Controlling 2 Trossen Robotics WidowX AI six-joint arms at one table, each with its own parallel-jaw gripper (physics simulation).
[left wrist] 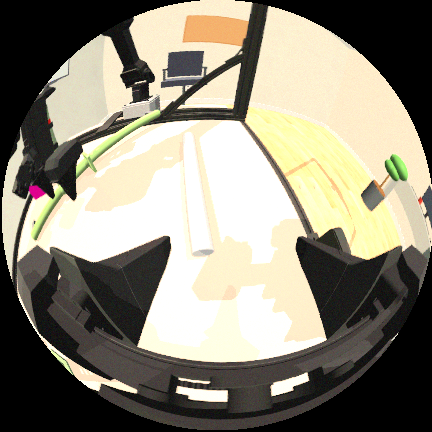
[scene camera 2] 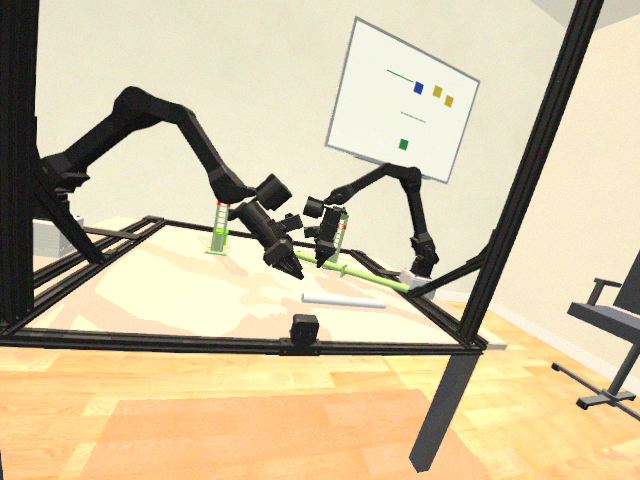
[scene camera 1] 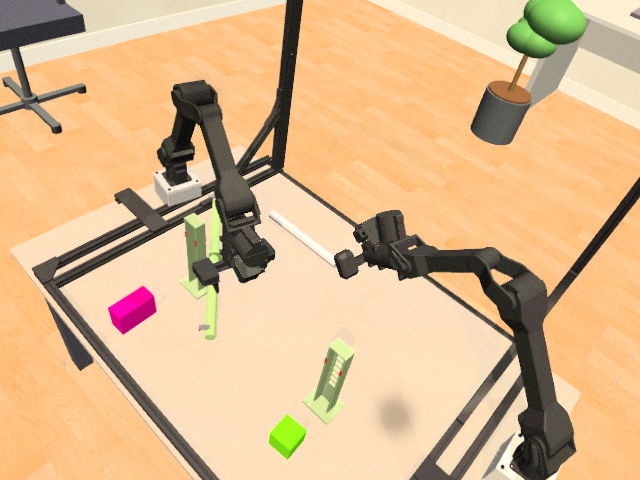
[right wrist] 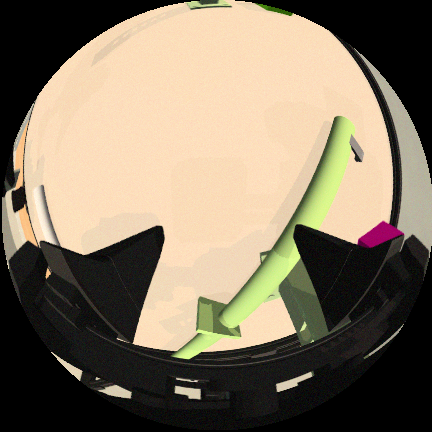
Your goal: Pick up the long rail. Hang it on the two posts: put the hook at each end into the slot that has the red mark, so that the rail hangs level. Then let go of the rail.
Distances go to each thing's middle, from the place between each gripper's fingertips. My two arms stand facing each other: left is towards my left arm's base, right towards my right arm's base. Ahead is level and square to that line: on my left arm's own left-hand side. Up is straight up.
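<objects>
The white rod (scene camera 2: pixel 305 297) is 20 mm ahead of my left hand, 150 mm to the right of it and 70 mm below it. Counted from that same left hand, the magenta block (scene camera 1: pixel 129 312) is 490 mm ahead, 220 mm to the right and 50 mm below, and the light-green rail (scene camera 1: pixel 211 303) is 250 mm ahead, 230 mm to the right and 60 mm below. The green cube (scene camera 1: pixel 288 435) is 440 mm ahead of my left hand, 220 mm to the left of it and 60 mm below it.
The white rod is 26 cm behind my right hand, 2 cm to the right of it and 1 cm below it. My right hand is 10 cm to the left of the light-green rail and 2 cm past it. The magenta block is 22 cm ahead of my right hand and 9 cm to the right of it, while the green cube is 17 cm ahead of my right hand and 35 cm to the left of it. Going by its middle, the green cube is nearer to my right hand than to my left hand.
</objects>
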